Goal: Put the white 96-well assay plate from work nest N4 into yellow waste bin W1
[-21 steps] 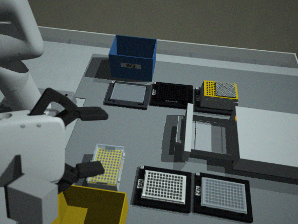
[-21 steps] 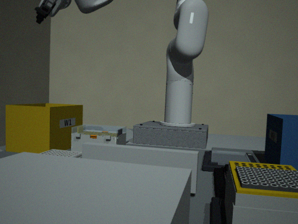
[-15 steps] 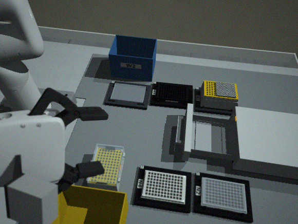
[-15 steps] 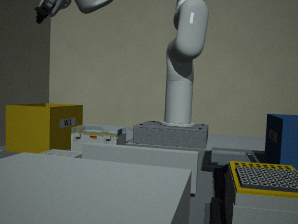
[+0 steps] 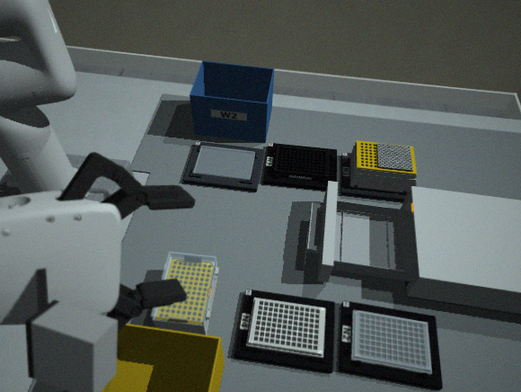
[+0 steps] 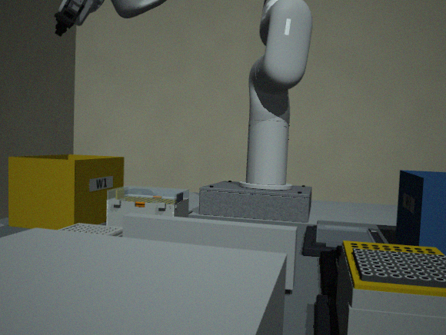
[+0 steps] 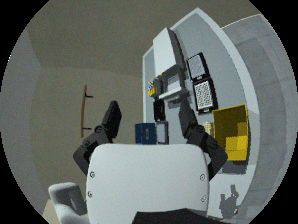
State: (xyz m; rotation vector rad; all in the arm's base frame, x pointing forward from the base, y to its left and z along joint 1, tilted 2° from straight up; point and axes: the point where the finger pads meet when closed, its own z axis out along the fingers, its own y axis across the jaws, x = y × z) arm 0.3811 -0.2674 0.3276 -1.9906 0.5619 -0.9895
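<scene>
Now: hand 370 mm above the white 96-well plate, 120 mm short of it and 90 mm to the right of it. The rest, counted from my hand: black nest (390 mm below, 120 mm ahead, 90 mm to the left); drawer (370 mm below, 300 mm to the left, 280 mm ahead); yellow bin W1 (350 mm below, 60 mm behind, 50 mm to the right).
</scene>
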